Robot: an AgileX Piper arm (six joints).
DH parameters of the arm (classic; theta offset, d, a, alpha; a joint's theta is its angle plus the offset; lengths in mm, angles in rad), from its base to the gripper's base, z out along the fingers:
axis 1: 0 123 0 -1.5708
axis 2: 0.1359 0 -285 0
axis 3: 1.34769 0 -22 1.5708
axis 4: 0 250.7 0 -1.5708
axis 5: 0 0 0 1.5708
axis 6: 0 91 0 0
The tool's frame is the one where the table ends.
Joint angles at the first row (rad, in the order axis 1, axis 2, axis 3, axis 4, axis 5, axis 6):
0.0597 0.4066 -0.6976 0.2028 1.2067 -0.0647
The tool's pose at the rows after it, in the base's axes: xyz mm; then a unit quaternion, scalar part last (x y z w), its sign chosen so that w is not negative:
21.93, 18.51, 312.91, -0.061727, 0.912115, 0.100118, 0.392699
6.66, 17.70, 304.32, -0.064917, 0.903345, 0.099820, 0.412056
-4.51, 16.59, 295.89, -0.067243, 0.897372, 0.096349, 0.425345
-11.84, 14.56, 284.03, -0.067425, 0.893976, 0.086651, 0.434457
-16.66, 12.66, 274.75, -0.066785, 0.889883, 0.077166, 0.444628
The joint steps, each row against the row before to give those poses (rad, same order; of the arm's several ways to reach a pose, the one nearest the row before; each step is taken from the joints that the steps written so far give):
0.0001 -0.1027 0.0271 -0.0001 0.0070 0.0000
-0.0001 -0.0903 0.0320 0.0001 0.0157 0.0000
0.0000 -0.0720 0.0271 -0.0063 0.0157 0.0000
0.0000 -0.0662 0.0394 -0.0192 0.0073 0.0000
0.0000 -0.0533 0.0313 -0.0189 0.0000 0.0000

